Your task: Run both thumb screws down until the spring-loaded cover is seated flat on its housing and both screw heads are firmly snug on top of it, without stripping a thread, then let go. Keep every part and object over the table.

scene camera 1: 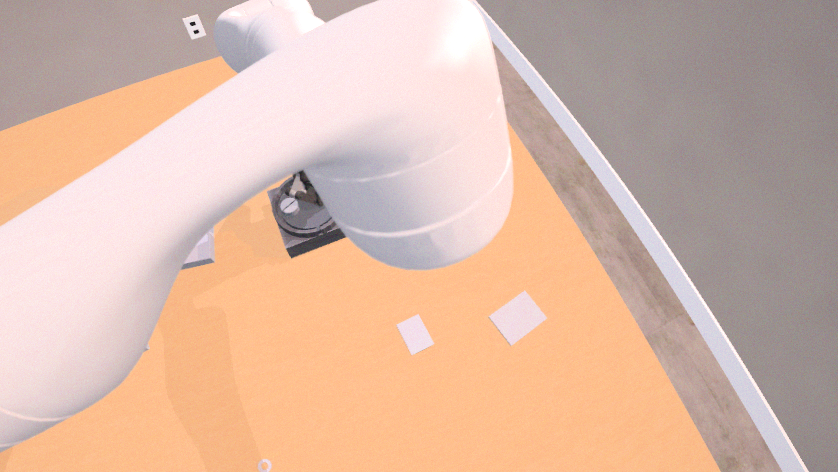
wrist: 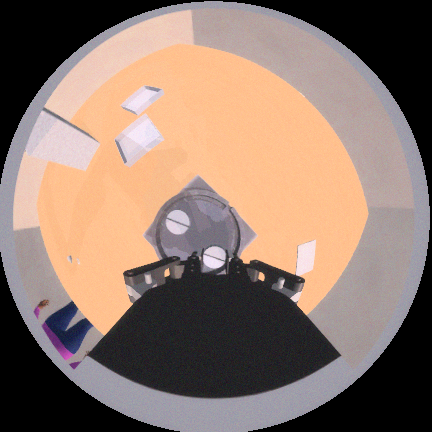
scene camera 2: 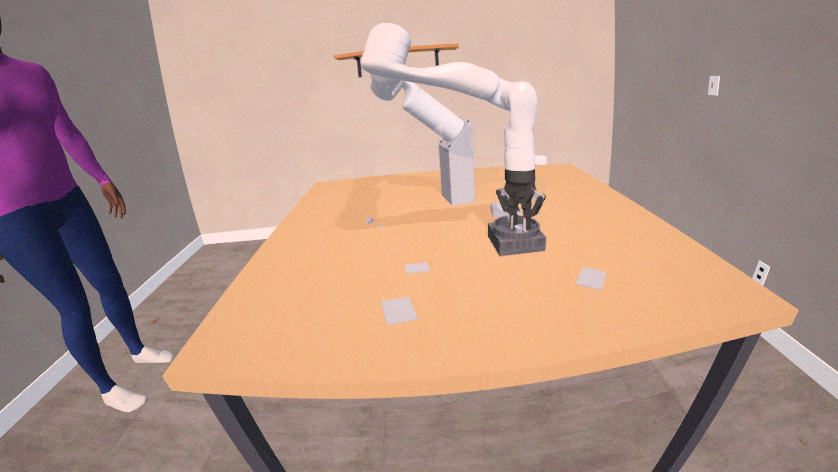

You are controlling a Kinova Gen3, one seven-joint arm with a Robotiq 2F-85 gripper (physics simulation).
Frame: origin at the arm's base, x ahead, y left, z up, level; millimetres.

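Seen in the pictures: gripper, fingertip midpoint: (wrist: pixel 214 255) (scene camera 2: pixel 520 230); arm's base at its link origin: (scene camera 2: pixel 455 131).
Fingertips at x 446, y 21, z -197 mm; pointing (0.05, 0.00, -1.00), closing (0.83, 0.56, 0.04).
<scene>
Pixels of each thing's middle, then the offset from my fingertips to it. Level surfaces: height alone.
- dark square housing at the middle of its body: (wrist: pixel 198 234) (scene camera 1: pixel 310 209) (scene camera 2: pixel 516 233) dz -24, dx -32, dy +5 mm
- round grey cover at the middle of its body: (wrist: pixel 197 236) (scene camera 1: pixel 309 206) (scene camera 2: pixel 516 229) dz -13, dx -32, dy +5 mm
- table at its surface level: dz -52 mm
- small grey part at the middle of its body: (scene camera 2: pixel 368 221) dz -42, dx -330, dy -357 mm
- small ring at the middle of its body: (scene camera 1: pixel 264 466) dz -52, dx -289, dy -323 mm
The dark square housing (scene camera 1: pixel 317 243) (scene camera 2: pixel 522 245) (wrist: pixel 198 183) stands on the table. The round grey cover (scene camera 1: pixel 309 218) (wrist: pixel 207 232) sits inside its ring; I cannot tell whether it is fully seated. My gripper (scene camera 2: pixel 518 223) (wrist: pixel 214 255) points down over the housing and is shut on one slotted thumb screw (wrist: pixel 214 256), with a finger on each side of its head. The other slotted thumb screw (scene camera 1: pixel 288 204) (wrist: pixel 177 222) stands free of the fingers, across the cover. The arm hides the gripped screw in scene camera 1. How snug either head is cannot be seen.
Two shallow trays (wrist: pixel 142 100) (wrist: pixel 139 140) lie near the arm's base (scene camera 2: pixel 457 172). Flat pale plates (scene camera 2: pixel 416 267) (scene camera 2: pixel 399 310) (scene camera 2: pixel 591 278) lie on the table (scene camera 2: pixel 480 345). A small grey part (scene camera 2: pixel 369 221) and a small ring (scene camera 1: pixel 264 465) lie off to one side. A person (scene camera 2: pixel 35 146) stands beside the table.
</scene>
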